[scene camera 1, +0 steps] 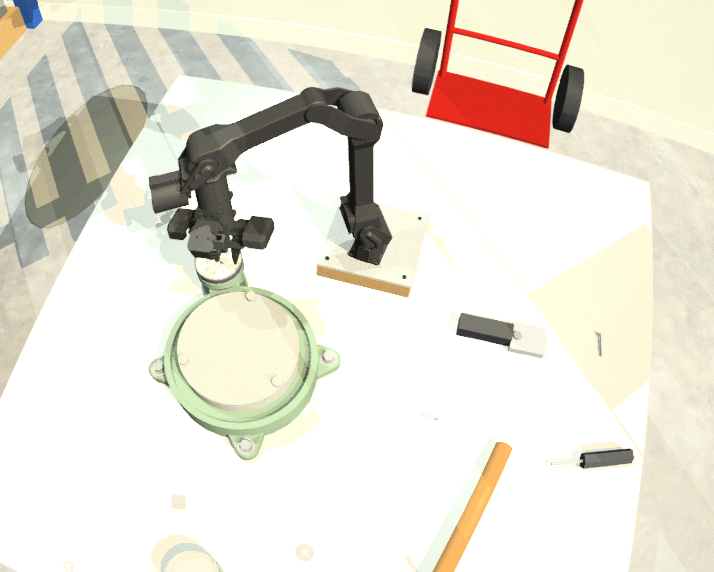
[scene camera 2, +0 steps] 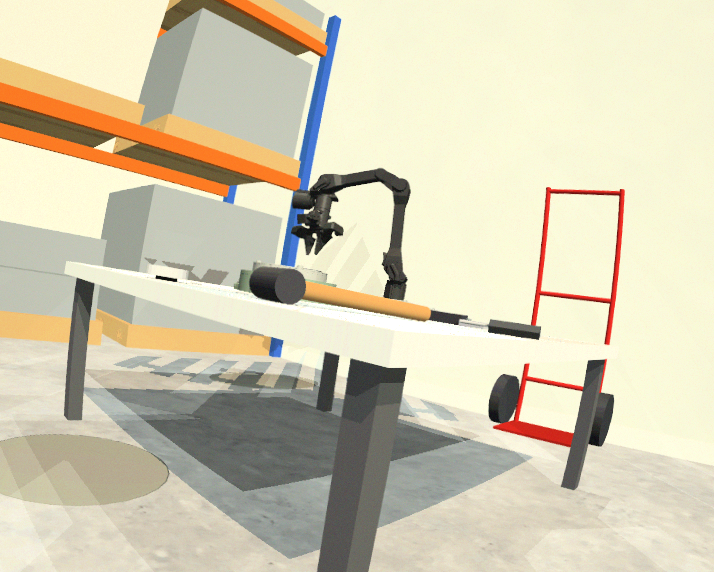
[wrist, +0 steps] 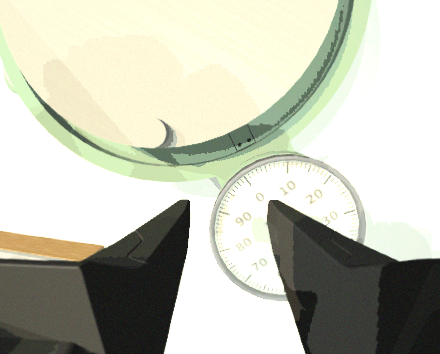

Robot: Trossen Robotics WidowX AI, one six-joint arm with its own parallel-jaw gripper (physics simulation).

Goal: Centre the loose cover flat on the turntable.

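Seen in the pictures: gripper, between the fingertips: (scene camera 1: 227,262) (scene camera 2: 311,255) (wrist: 228,209); arm's base, origin of its link: (scene camera 1: 368,248).
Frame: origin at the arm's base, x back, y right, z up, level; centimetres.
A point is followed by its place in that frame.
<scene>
The cover (scene camera 1: 238,345) @[y 13.3, x -31.1, z 4.7 cm] (wrist: 175,75) @[y 16.0, x -25.0, z 4.8 cm], a cream disc with three small round studs, lies inside the green rim of the turntable (scene camera 1: 241,424) @[y 7.3, x -43.8, z 2.0 cm] (wrist: 165,172) @[y 15.6, x -18.3, z 2.0 cm]. It looks roughly level; a slight tilt cannot be ruled out. In scene camera 1 the gap to the rim looks wider at the right than at the left. In the wrist view a dark gap shows at the lower right, while the left edge nearly meets the rim. My gripper (scene camera 1: 225,256) @[y 20.7, x -19.1, z 10.5 cm] (scene camera 2: 313,252) @[y 20.7, x -19.1, z 10.5 cm] (wrist: 228,209) @[y 20.7, x -19.1, z 10.5 cm] is partly open and empty, pointing down above the dial side, outside the turntable rim. The turntable is largely hidden behind the mallet in scene camera 2.
A numbered dial (scene camera 1: 218,266) @[y 23.6, x -18.4, z 6.1 cm] (wrist: 255,235) @[y 22.7, x -16.4, z 6.2 cm] adjoins the turntable under my right finger. The arm's base plate (scene camera 1: 393,238) @[y -3.7, x 4.5, z -0.2 cm] is to its right. A scraper (scene camera 1: 485,328) @[y -27.2, x -7.8, z -1.1 cm], a screwdriver (scene camera 1: 606,458) @[y -58.6, x -25.8, z -1.2 cm] and an orange-handled mallet (scene camera 1: 473,506) @[y -35.7, x -42.7, z -0.2 cm] (scene camera 2: 363,300) @[y -37.4, x -48.2, z -1.4 cm] lie on the table (scene camera 1: 369,369) @[y -8.9, x -22.7, z -4.0 cm].
</scene>
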